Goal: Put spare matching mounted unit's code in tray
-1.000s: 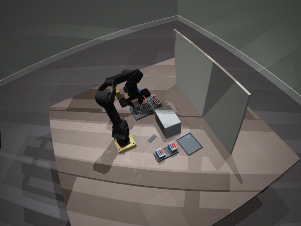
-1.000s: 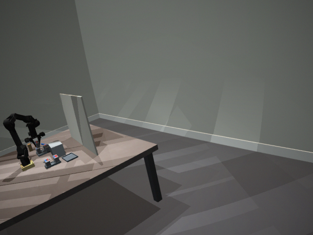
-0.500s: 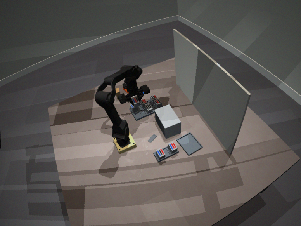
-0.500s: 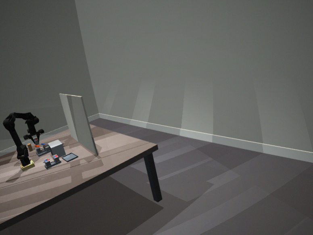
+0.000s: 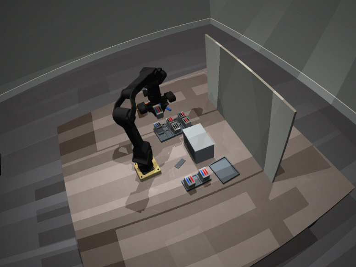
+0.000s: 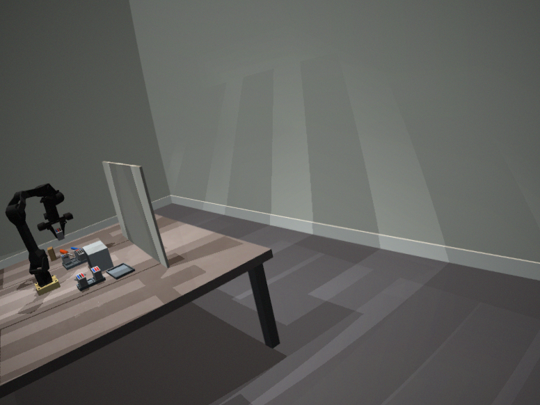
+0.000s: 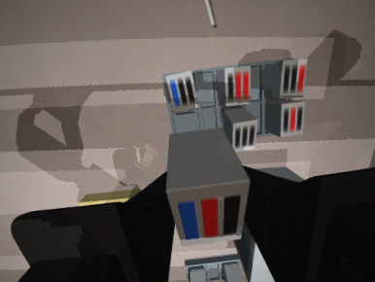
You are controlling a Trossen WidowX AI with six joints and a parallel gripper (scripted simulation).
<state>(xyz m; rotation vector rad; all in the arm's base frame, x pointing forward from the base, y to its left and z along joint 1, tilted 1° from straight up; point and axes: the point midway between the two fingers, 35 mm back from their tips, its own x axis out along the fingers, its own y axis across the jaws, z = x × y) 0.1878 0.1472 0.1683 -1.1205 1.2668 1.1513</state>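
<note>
My gripper tip is 37 cm to the left of the dark flat tray, 16 cm above it and 12 cm short of it. The rest, counted from my gripper tip: tall grey panel: 33 cm ahead, 23 cm to the right, 6 cm above; grey box: 18 cm to the right, 11 cm below, 10 cm ahead; grey spare: 3 cm above.
</note>
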